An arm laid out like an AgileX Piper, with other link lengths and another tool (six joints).
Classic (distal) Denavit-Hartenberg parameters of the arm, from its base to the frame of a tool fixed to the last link. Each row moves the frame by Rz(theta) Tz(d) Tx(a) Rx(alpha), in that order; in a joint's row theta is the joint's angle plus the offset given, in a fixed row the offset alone. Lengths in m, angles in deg.
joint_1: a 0; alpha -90; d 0.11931; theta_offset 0
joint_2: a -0.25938; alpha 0; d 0; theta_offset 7.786
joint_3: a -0.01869; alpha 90; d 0; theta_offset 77.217
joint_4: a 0; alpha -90; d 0.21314; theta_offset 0
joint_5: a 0; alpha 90; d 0; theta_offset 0
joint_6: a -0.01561; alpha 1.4; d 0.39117; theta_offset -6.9
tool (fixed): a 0; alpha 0; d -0.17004; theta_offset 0
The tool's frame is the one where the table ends.
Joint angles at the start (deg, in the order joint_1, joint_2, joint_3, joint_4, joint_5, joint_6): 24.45, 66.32, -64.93, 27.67, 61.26, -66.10
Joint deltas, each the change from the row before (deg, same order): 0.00, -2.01, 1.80, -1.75, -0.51, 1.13; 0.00, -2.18, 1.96, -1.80, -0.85, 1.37; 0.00, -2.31, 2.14, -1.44, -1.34, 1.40; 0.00, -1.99, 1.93, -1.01, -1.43, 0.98; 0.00, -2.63, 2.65, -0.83, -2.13, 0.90; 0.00, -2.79, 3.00, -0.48, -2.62, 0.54; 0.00, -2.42, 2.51, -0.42, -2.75, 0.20; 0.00, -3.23, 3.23, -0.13, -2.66, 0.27; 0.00, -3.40, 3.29, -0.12, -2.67, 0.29; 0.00, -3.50, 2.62, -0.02, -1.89, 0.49
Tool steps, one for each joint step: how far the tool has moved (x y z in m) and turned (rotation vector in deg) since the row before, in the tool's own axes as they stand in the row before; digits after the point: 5 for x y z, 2 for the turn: 0.00768, 0.00342, -0.00304, 1.11, 1.21, 0.17; 0.00781, 0.00256, -0.00308, 1.48, 1.11, 0.37; 0.00658, 0.00167, -0.00296, 1.82, 0.63, 0.59; 0.00498, 0.00096, -0.00223, 1.69, 0.25, 0.42; 0.00519, 0.00135, -0.00264, 2.22, -0.15, 0.45; 0.00469, 0.00137, -0.00223, 2.40, -0.54, 0.33; 0.00308, -0.00087, -0.00224, 2.58, -0.74, -0.02; 0.00413, 0.00224, -0.00337, 2.48, -0.97, 0.21; 0.00424, 0.00223, -0.00372, 2.56, -1.07, 0.21; 0.00228, 0.00180, -0.00576, 2.39, -1.30, 0.30
